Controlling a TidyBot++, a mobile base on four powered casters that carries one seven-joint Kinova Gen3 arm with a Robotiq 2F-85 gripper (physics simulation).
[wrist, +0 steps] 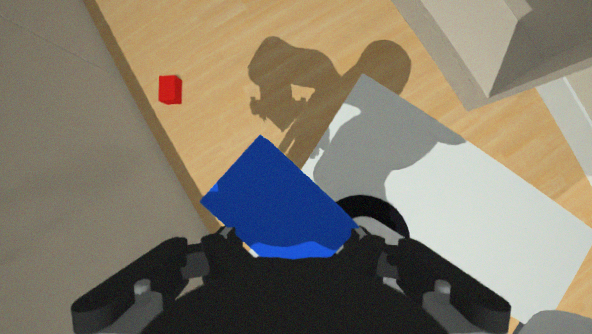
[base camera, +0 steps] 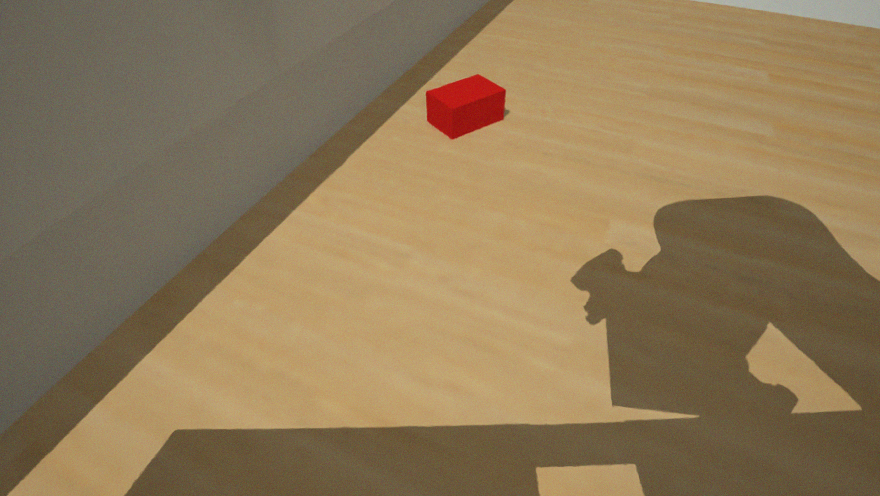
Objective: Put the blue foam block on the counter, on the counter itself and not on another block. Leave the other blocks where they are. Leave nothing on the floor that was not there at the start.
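Places are measured from the arm's base along level axes (x right, y ahead, z up), in millimetres.
Pixels of known places: gripper, between the fingertips: [wrist: 293, 231].
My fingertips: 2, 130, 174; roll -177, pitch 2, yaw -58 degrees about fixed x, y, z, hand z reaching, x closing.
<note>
Ahead of a thing's pixels: the offset from my fingertips to its middle, as dx, dy, dz. Level surfaces: height alone.
The blue foam block {+12, +18, +4} [wrist: 277, 195] is between the fingertips of my gripper [wrist: 293, 231] in the wrist view, set at an angle, with one corner pointing up and away. My gripper is shut on it and holds it high above the floor, over the edge of the robot's own base. The block and the gripper do not show in the base camera view. A red block {+40, +582, -547} [base camera: 465, 107] [wrist: 170, 90] lies on the floor near the grey surface at the left. I cannot tell from these frames which surface is the counter.
A large grey upright surface [base camera: 154, 123] [wrist: 75, 175] runs along the left. The pale top of the robot's base [wrist: 480, 215] is below and right of the block. A beige box-like structure [wrist: 450, 60] stands at the upper right. The arm's shadow [base camera: 708, 295] falls on the wooden floor {dz -570} [base camera: 369, 277].
</note>
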